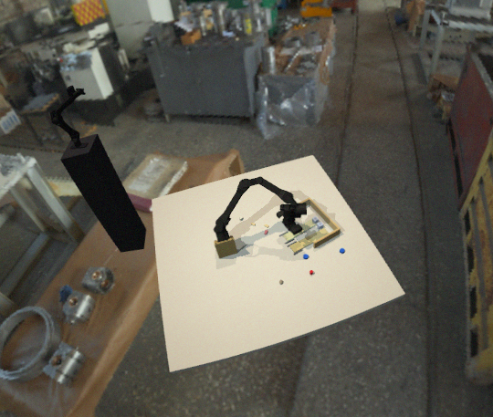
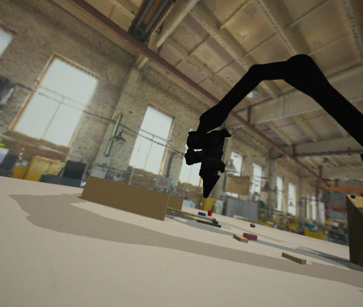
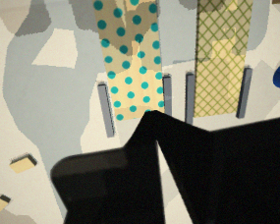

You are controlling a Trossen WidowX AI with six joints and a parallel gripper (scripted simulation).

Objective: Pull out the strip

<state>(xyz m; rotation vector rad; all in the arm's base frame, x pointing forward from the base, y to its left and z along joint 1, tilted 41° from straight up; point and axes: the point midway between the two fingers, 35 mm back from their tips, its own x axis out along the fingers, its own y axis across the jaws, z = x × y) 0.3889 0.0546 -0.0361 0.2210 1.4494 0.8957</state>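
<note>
My gripper tip is 80 mm short of the strip, 60 mm above it and 40 mm to the right of it. Also, from my gripper tip: grey piece (300 mm to the right, 110 mm behind, 60 mm below).
</note>
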